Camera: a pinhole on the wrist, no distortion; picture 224 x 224 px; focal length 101.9 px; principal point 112.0 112.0 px. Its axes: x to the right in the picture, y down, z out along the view. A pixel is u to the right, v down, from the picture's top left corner.
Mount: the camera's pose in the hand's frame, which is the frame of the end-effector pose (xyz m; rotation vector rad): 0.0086 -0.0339 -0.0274 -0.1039 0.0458 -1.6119
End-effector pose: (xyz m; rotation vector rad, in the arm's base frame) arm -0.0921 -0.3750 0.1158 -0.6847 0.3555 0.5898
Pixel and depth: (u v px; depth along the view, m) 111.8 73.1 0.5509
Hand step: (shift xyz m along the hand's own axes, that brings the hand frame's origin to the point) -0.1480 -0.0044 0.5403
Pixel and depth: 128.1 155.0 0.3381
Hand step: 0.1806 -0.0818 0.2976
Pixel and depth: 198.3 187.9 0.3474
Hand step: 0.2871 -0.3270 0.3053
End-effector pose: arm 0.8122 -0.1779 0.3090 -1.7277 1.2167 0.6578
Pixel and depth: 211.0 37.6 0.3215
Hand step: -0.2069 -0.3242 0.3265
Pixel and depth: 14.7 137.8 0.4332
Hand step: 0.1759 0.3893 0.3773
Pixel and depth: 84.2 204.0 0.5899
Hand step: 0.6011 0.1237 0.5033
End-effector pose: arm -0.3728 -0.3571 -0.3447 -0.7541 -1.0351 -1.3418
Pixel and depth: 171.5 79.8 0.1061
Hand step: -0.0172 -0.0906 0.0837
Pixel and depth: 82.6 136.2 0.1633
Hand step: 0.0647 0.0171 0.1296
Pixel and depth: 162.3 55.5 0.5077
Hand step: -0.2332 -0.2541 0.5138
